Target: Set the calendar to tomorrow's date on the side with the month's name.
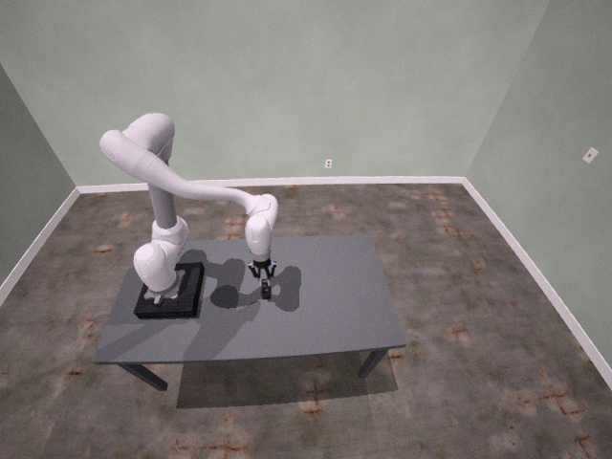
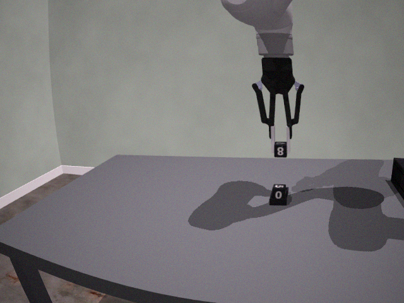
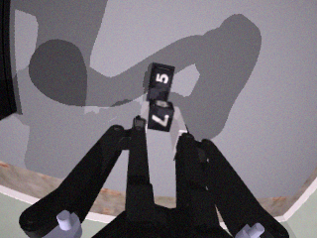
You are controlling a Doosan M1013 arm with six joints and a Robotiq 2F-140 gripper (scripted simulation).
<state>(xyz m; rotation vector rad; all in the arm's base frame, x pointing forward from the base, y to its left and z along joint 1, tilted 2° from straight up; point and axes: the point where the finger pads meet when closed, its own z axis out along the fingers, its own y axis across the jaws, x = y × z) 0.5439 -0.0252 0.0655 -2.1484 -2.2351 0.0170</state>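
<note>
My hand is 2 cm to the right of the tray and 14 cm above it. Also, from my hand: black number cube: 3 cm below.
</note>
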